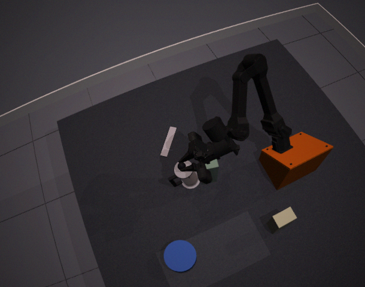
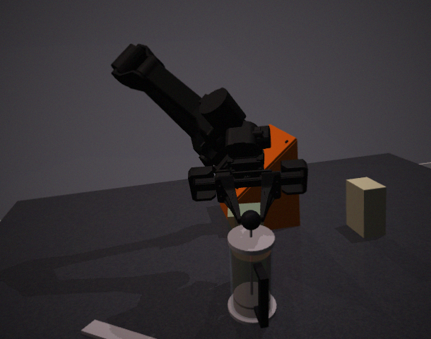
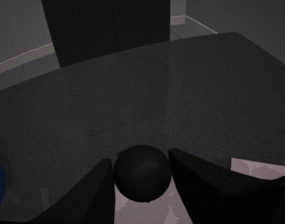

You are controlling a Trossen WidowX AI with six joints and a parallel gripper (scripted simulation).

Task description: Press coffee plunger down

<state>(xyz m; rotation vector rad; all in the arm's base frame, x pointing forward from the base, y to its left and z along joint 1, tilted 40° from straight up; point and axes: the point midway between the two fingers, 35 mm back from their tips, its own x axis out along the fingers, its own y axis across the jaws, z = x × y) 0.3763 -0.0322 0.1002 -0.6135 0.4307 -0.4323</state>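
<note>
My gripper tip is now 10 mm past the coffee press and 90 mm above it. Round my gripper tip: pale flat strip: 30 mm behind, 210 mm to the right, 170 mm below; then green block: 110 mm behind, 20 mm to the left, 100 mm below.
</note>
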